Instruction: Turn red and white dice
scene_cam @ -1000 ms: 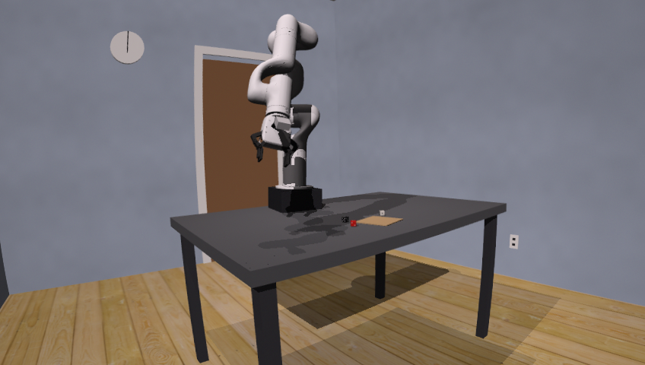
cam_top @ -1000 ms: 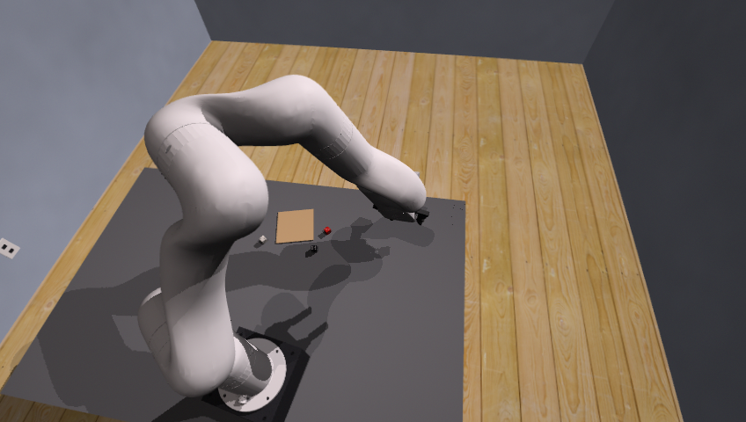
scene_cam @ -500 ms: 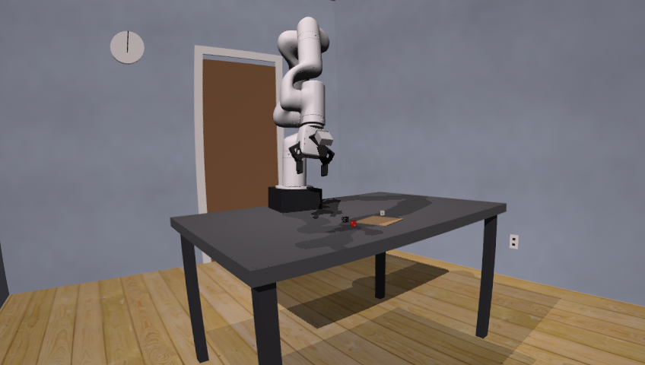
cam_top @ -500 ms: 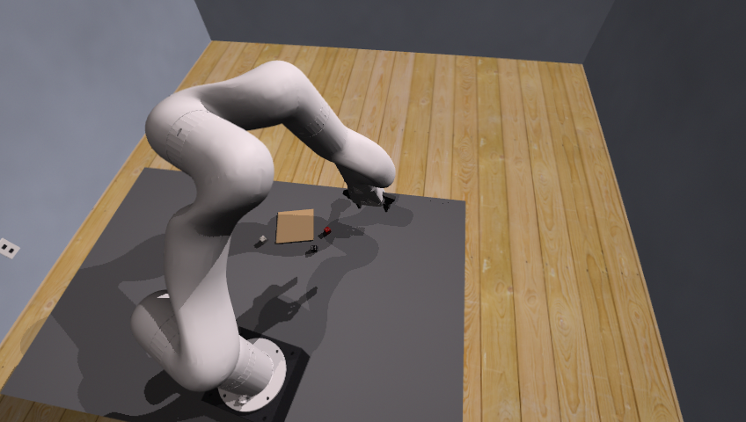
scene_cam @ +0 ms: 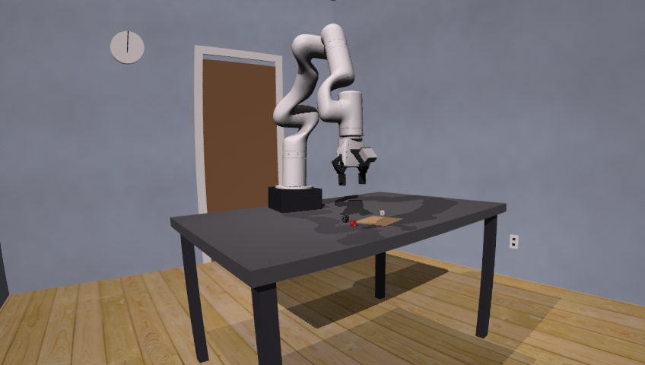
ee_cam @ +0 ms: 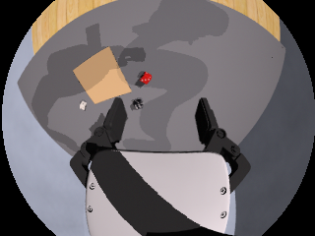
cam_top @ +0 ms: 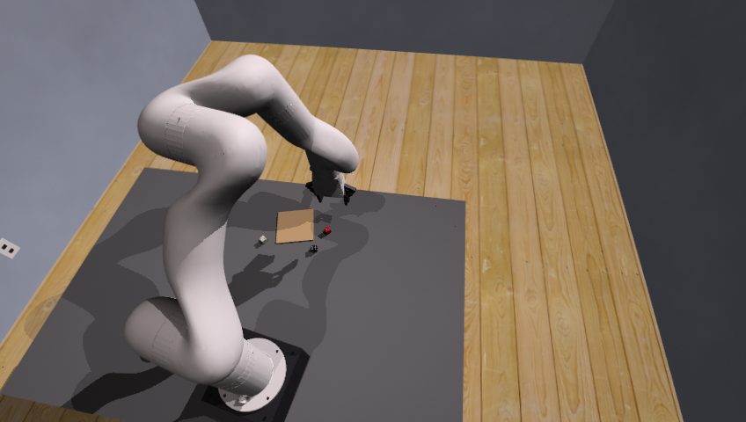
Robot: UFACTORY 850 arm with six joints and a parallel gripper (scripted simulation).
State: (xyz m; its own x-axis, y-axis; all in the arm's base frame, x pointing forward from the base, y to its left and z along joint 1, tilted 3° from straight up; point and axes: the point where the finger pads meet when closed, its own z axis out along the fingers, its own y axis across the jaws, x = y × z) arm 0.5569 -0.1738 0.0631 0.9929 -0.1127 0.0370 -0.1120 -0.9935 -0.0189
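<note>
Right now my hand is 30 mm past the red die, 40 mm to the right of it and 160 mm above it. The rest, counted from my hand: tan mat (10 mm behind, 170 mm to the left, 170 mm below); white die (80 mm behind, 280 mm to the left, 160 mm below); black die (110 mm behind, 80 mm to the left, 160 mm below).
</note>
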